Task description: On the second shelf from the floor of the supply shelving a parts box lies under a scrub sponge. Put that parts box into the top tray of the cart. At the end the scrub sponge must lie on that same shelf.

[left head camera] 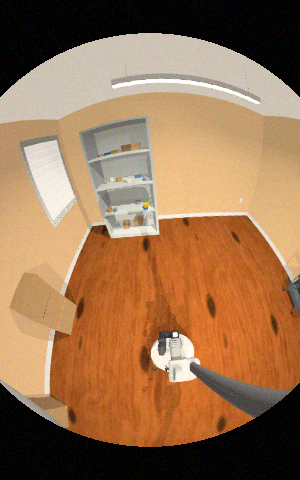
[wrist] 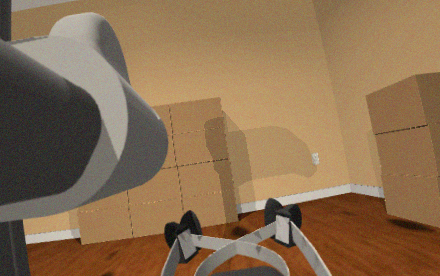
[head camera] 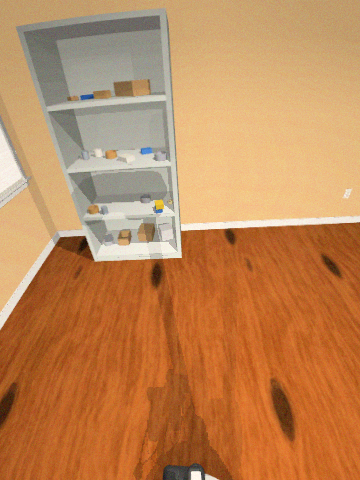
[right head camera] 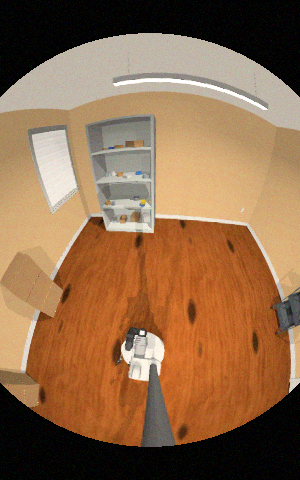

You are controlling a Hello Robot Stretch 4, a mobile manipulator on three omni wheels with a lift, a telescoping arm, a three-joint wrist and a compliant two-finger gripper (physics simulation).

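Frame: origin at the robot's base, x back, y right, z up, level; metres.
Seen in the pictures: gripper, fingertip midpoint: (left head camera: 160,371) (wrist: 232,220) (right head camera: 123,365).
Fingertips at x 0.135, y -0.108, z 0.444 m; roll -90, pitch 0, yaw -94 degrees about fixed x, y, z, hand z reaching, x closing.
A point is followed by its place in that frame.
The supply shelving (head camera: 171,125) @(x -1.849, y -0.076, z 1.227 m) (left head camera: 153,175) @(x -1.849, y -0.074, z 1.038 m) (right head camera: 153,175) @(x -1.862, y -0.064, z 1.012 m) stands against the far wall. On its second shelf from the floor, at the right, a yellow scrub sponge (head camera: 159,204) @(x -1.863, y -0.228, z 0.591 m) (left head camera: 146,205) @(x -1.857, y -0.221, z 0.569 m) (right head camera: 143,202) @(x -1.858, y -0.217, z 0.575 m) lies on top of a blue parts box (head camera: 159,211) @(x -1.862, y -0.236, z 0.522 m) (left head camera: 146,208) @(x -1.858, y -0.227, z 0.515 m) (right head camera: 142,205) @(x -1.857, y -0.235, z 0.521 m); little of the box shows. The dark grey cart (left head camera: 296,295) @(x -0.149, y 1.991, z 0.106 m) (right head camera: 288,314) @(x -0.138, y 2.126, z 0.105 m) is partly cut off at the right edge of both side head views. My gripper (wrist: 232,220) @(x 0.135, y -0.108, z 0.444 m) is open and empty in the wrist view, far from the shelving.
The same shelf also holds an orange round item (head camera: 93,209) @(x -1.904, y -0.846, z 0.554 m), a small grey-blue item (head camera: 104,210) @(x -1.878, y -0.735, z 0.552 m) and a dark grey one (head camera: 145,198) @(x -2.062, y -0.382, z 0.557 m). Cardboard boxes (left head camera: 42,305) @(x -0.259, y -1.250, z 0.561 m) (right head camera: 32,285) @(x -0.276, y -1.247, z 0.523 m) (wrist: 200,185) stand along the left wall. More boxes (wrist: 402,150) @(x 1.265, y -1.236, z 0.391 m) show at the wrist view's right.
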